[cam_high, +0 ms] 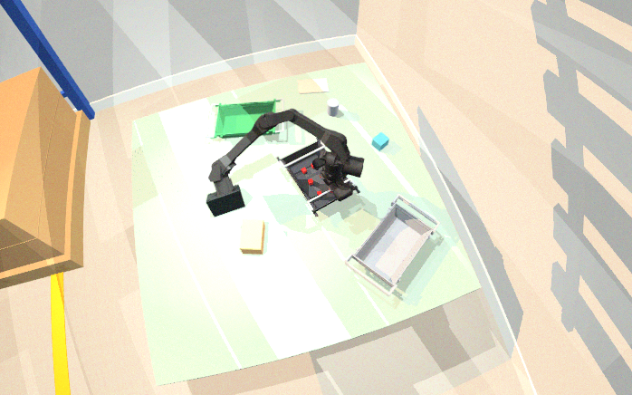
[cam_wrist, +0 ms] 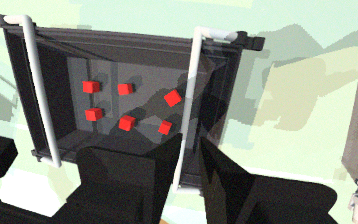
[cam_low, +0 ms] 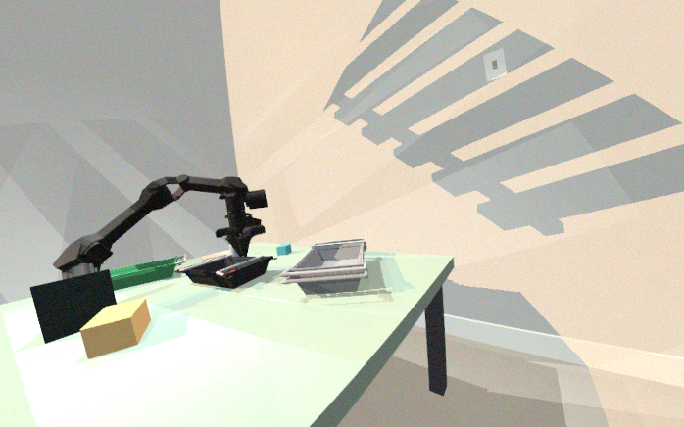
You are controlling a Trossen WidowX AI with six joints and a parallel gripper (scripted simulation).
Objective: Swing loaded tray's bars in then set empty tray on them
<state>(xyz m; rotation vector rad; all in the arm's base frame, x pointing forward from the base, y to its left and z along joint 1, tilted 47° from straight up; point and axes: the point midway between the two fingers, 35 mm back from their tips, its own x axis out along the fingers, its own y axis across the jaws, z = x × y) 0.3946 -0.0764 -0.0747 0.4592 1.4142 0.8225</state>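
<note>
The green tray lies 240 mm behind my gripper tip, 490 mm to the left of it and 40 mm below it. The rest, counted from my gripper tip: grey cylinder (170 mm ahead, 430 mm to the left, 50 mm below); tan block (340 mm behind, 70 mm to the right, 60 mm below); teal cube (300 mm ahead, 190 mm to the left, 60 mm below).
</note>
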